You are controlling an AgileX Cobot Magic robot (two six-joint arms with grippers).
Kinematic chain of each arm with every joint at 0, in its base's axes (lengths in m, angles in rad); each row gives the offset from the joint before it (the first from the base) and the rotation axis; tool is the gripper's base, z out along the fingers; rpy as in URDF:
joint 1: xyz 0 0 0.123 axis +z
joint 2: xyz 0 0 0 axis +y
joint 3: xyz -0.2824 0 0.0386 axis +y
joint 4: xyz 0.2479 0 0.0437 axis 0.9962 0 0.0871
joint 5: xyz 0 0 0 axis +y
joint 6: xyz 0.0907 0 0.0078 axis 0.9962 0 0.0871
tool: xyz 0 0 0 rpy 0 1.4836 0
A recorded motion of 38 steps. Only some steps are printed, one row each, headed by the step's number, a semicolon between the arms.
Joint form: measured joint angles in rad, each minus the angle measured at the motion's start. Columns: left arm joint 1, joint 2, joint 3, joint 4, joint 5, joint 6; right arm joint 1, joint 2, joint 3, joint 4, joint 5, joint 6.
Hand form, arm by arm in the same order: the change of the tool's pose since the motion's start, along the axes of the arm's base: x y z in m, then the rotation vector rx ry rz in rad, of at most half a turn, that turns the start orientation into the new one. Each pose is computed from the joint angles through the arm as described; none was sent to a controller.
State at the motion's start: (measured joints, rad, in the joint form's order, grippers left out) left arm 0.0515 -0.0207 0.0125 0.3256 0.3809 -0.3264; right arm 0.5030 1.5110 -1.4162 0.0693 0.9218 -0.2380
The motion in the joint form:
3: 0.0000 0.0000 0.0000 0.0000 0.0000 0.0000; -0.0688 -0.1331 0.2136 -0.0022 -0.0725 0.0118
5: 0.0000 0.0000 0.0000 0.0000 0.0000 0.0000; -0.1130 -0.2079 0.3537 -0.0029 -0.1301 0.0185
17: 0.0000 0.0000 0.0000 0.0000 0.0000 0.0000; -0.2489 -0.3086 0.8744 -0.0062 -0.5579 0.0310
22: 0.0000 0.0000 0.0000 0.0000 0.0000 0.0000; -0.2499 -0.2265 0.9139 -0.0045 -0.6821 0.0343
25: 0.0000 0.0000 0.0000 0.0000 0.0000 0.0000; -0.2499 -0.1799 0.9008 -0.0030 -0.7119 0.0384
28: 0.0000 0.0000 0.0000 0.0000 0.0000 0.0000; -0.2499 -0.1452 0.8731 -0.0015 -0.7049 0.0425
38: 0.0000 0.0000 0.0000 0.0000 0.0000 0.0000; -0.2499 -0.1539 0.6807 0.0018 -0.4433 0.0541
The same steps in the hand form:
3: 0.0000 0.0000 0.0000 0.0000 0.0000 0.0000; -0.0235 -0.0362 -0.0203 0.0001 0.0099 -0.0831
5: 0.0000 0.0000 0.0000 0.0000 0.0000 0.0000; -0.0388 -0.0565 -0.0392 -0.0007 0.0185 -0.1364
17: 0.0000 0.0000 0.0000 0.0000 0.0000 0.0000; -0.0806 -0.1071 -0.1450 -0.0016 0.0104 -0.3070
22: 0.0000 0.0000 0.0000 0.0000 0.0000 0.0000; -0.0734 -0.1061 -0.1666 -0.0019 0.0078 -0.3180
25: 0.0000 0.0000 0.0000 0.0000 0.0000 0.0000; -0.0656 -0.1042 -0.1720 -0.0014 0.0122 -0.3238
28: 0.0000 0.0000 0.0000 0.0000 0.0000 0.0000; -0.0581 -0.1022 -0.1732 -0.0035 0.0267 -0.3277
38: 0.0000 0.0000 0.0000 0.0000 0.0000 0.0000; -0.0399 -0.0958 -0.1333 -0.0098 0.0900 -0.3245

